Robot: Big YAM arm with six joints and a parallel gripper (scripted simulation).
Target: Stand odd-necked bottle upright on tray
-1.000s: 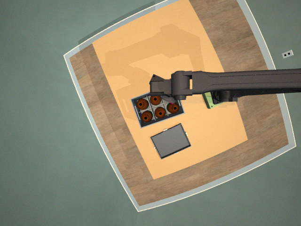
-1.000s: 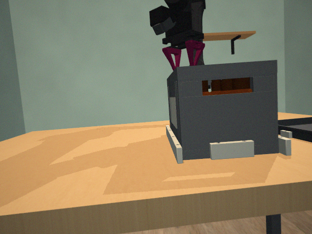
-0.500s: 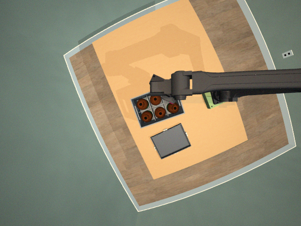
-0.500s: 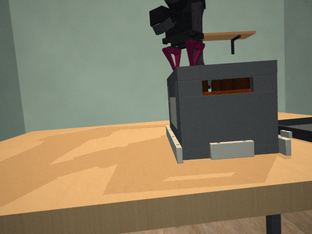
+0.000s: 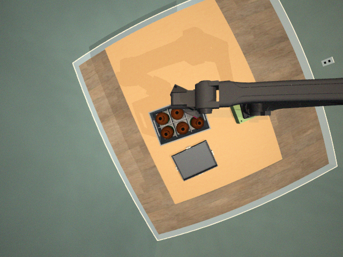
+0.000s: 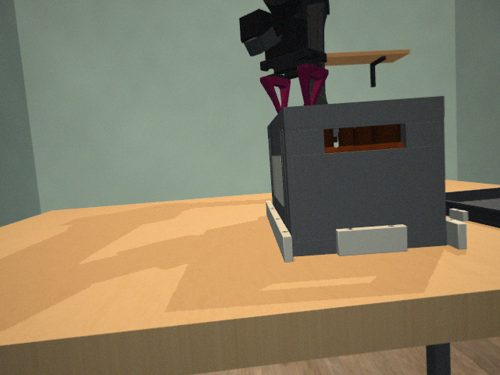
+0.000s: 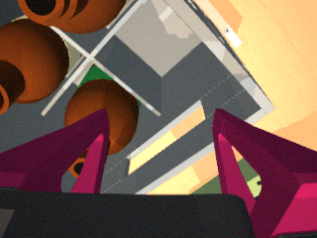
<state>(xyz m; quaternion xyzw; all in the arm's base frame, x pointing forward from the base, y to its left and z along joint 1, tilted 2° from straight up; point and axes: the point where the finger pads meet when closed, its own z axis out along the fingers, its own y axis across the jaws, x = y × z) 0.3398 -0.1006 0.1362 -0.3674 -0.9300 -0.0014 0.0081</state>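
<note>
My gripper is now 9 cm short of the dark grey crate, 5 cm to the right of it and 11 cm above it. Round my hand: grey tray: 7 cm ahead, 33 cm to the left, 18 cm below.
</note>
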